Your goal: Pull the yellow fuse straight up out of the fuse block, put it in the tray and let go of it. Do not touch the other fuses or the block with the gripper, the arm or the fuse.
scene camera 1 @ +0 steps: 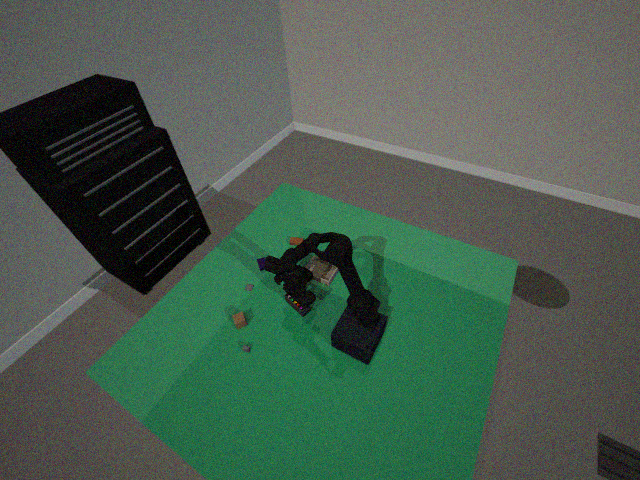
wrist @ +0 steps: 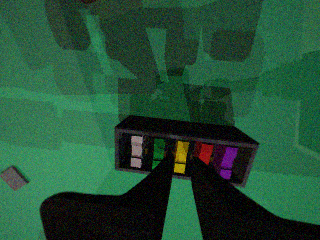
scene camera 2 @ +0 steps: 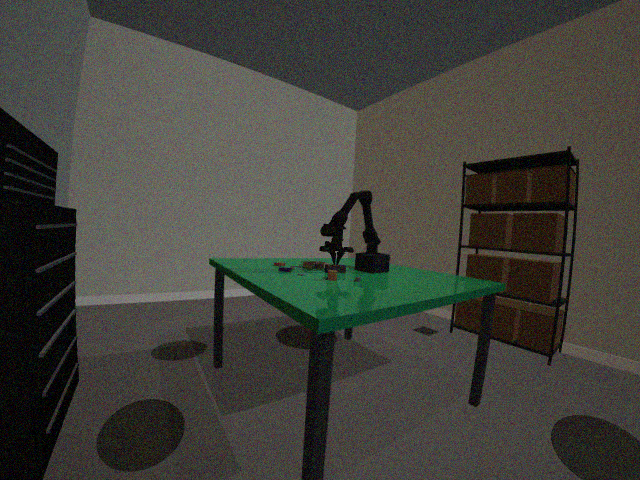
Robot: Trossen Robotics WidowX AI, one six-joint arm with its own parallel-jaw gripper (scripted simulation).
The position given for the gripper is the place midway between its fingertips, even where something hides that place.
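The gripper: (scene camera 1: 296, 299), (wrist: 181, 160).
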